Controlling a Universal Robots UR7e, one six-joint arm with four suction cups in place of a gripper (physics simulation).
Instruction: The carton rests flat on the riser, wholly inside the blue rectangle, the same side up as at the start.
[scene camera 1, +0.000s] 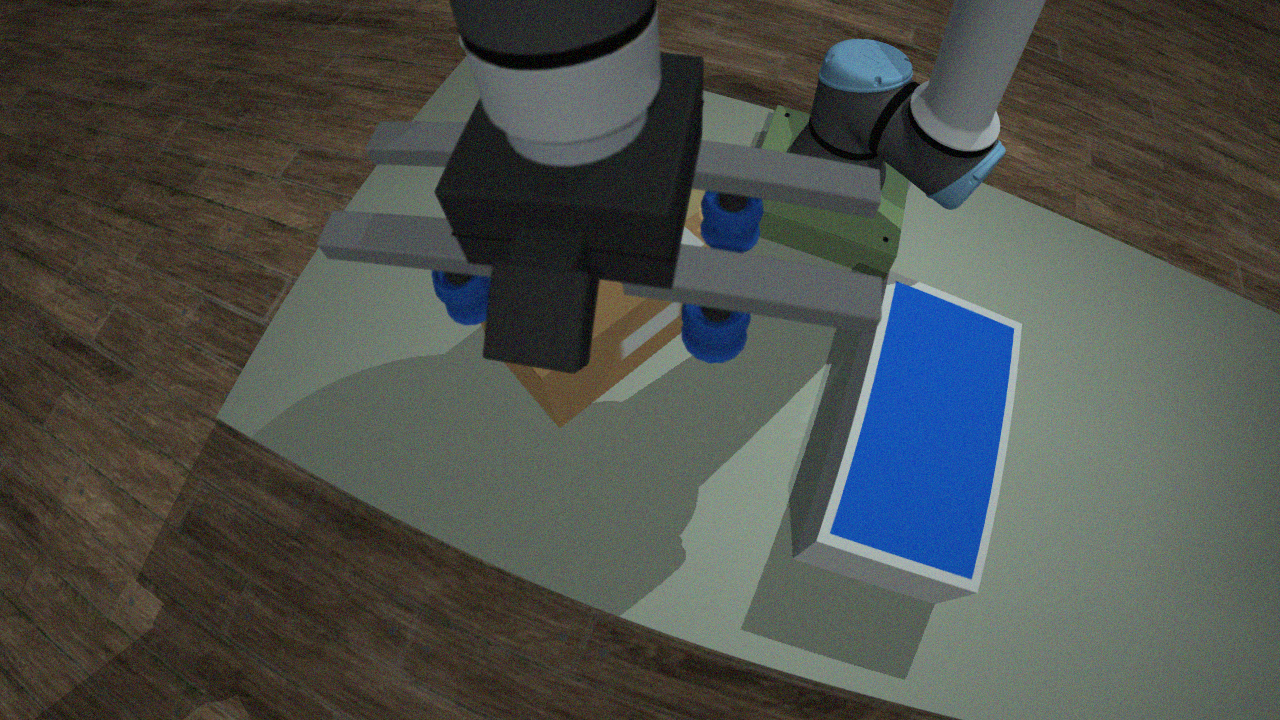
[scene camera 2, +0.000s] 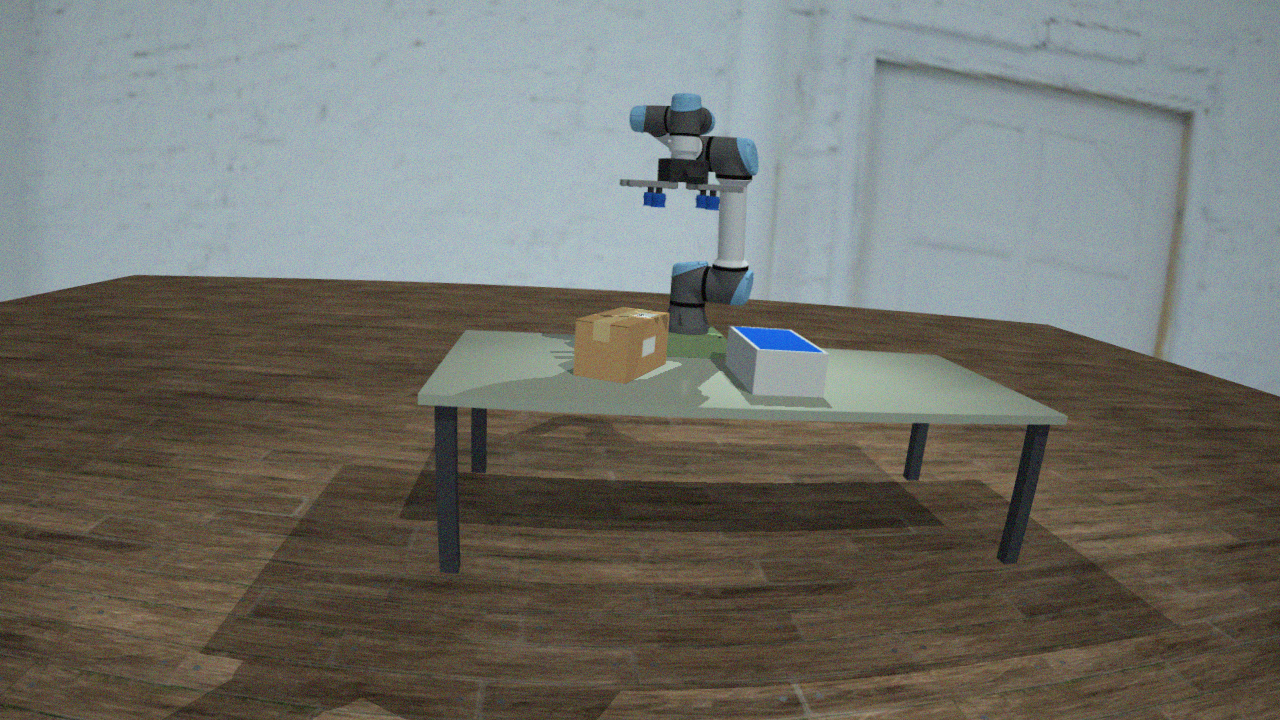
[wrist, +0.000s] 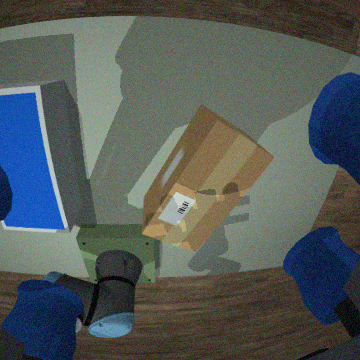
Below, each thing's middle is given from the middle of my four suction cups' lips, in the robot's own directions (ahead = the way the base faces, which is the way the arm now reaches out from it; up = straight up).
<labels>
Now: suction cup 220 mm past the brown carton (scene camera 1: 628, 330), 60 mm to the left of it and 400 mm above it. Also, from my suction cup: grey riser (scene camera 2: 776, 362) (90 mm behind, 350 mm to the left, 420 mm below).
</labels>
